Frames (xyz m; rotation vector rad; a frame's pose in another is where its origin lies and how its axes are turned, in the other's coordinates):
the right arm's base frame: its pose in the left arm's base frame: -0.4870 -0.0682 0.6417 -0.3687 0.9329 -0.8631
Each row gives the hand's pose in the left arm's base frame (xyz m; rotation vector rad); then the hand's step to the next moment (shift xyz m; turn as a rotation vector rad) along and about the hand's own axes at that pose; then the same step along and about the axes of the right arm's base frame.
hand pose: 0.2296 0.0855 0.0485 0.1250 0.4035 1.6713
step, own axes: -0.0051 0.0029 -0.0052 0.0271 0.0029 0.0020
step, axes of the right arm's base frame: 0.0055 -0.0037 -0.0042 -0.0219 0.0143 -0.0077
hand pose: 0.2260 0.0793 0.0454 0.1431 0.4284 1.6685
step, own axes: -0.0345 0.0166 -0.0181 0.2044 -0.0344 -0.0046
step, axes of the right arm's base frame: 0.0282 -0.0285 -0.0136 -0.1315 0.1545 -0.0426
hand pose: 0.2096 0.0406 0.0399 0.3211 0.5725 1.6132
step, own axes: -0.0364 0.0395 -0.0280 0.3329 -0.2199 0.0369
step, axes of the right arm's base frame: 0.0187 -0.0487 -0.0308 -0.1489 0.3705 0.0328
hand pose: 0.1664 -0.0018 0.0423 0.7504 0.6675 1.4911
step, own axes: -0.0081 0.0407 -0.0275 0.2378 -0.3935 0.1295
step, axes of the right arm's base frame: -0.0146 -0.0374 -0.0294 0.0211 0.4561 0.1403
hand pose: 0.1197 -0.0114 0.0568 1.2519 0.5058 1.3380
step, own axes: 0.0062 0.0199 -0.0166 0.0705 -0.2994 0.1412
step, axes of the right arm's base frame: -0.0198 -0.0146 -0.0102 0.1229 0.2961 0.1086
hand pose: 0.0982 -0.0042 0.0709 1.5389 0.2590 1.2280
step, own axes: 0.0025 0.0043 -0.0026 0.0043 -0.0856 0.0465
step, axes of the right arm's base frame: -0.0047 -0.0031 0.0002 0.0505 0.0793 0.0260
